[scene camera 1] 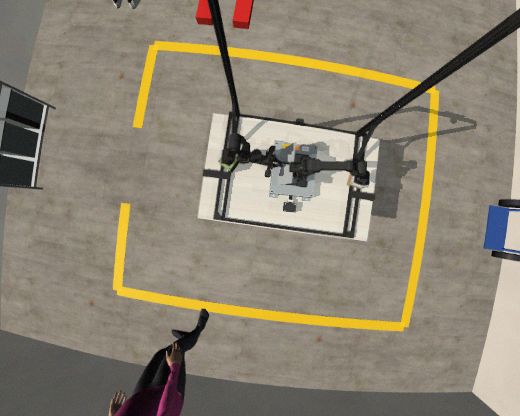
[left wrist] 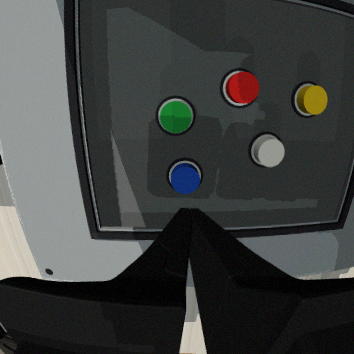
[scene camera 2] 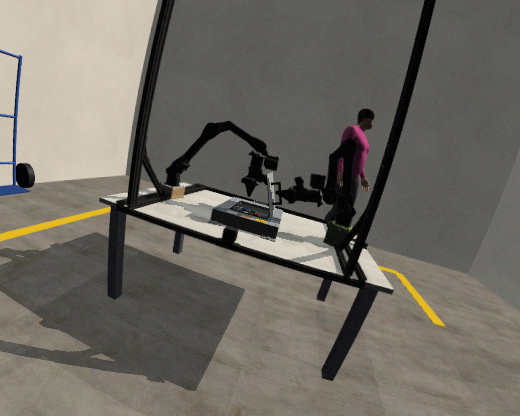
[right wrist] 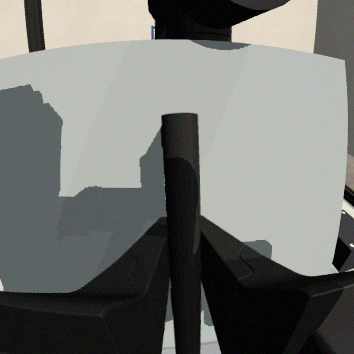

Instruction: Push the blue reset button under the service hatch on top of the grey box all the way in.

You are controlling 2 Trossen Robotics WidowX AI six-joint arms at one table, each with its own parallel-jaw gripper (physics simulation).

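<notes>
The blue button (left wrist: 185, 178) sits in the dark recessed panel on the grey box (scene camera 1: 280, 188) (scene camera 2: 237, 221) (left wrist: 30, 125), standing a little proud of its ring. My left gripper (left wrist: 187, 216) (scene camera 2: 250, 194) is shut and empty, pointing down over the panel. In the left wrist view its tips appear just below the blue button; whether they touch anything cannot be told, but in scene camera 2 they hang above the box. The hatch (right wrist: 280, 150) (scene camera 2: 271, 192) stands raised, nearly upright. My right gripper (right wrist: 180, 224) is shut on the hatch's black handle (right wrist: 180, 137).
Green (left wrist: 175, 116), red (left wrist: 242, 87), yellow (left wrist: 313, 100) and white (left wrist: 270, 152) buttons share the panel. The raised hatch stands between the two grippers. A small black object (scene camera 1: 289, 205) (scene camera 2: 229, 235) is beside the box. A black frame surrounds the white table (scene camera 1: 250, 200). A person (scene camera 2: 355, 145) stands beyond the table.
</notes>
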